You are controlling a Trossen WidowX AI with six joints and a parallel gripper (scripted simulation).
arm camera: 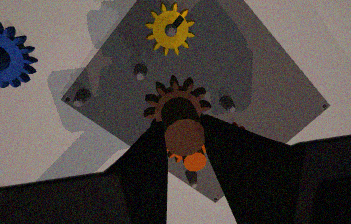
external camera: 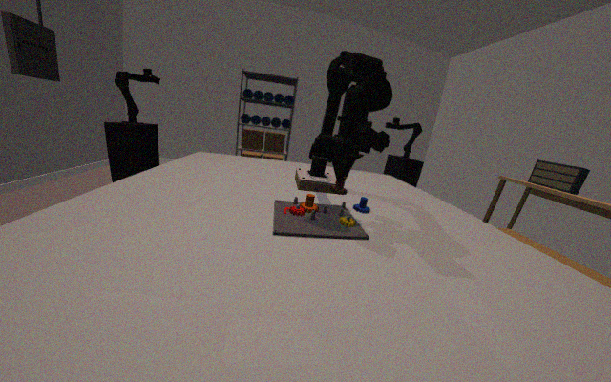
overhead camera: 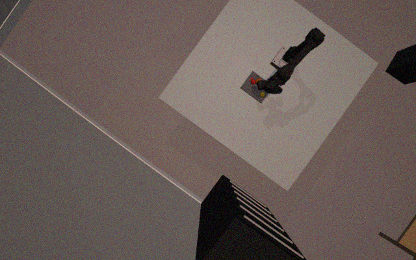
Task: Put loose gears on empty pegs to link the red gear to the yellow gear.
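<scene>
My gripper tip is 4 cm past the orange gear, 6 cm to the left of it and 8 cm above it. Also, from my gripper tip: brown gear 1 cm below; then red gear 1 cm behind, 9 cm to the right, 9 cm below; then yellow gear 3 cm ahead, 3 cm to the left, 9 cm below.
</scene>
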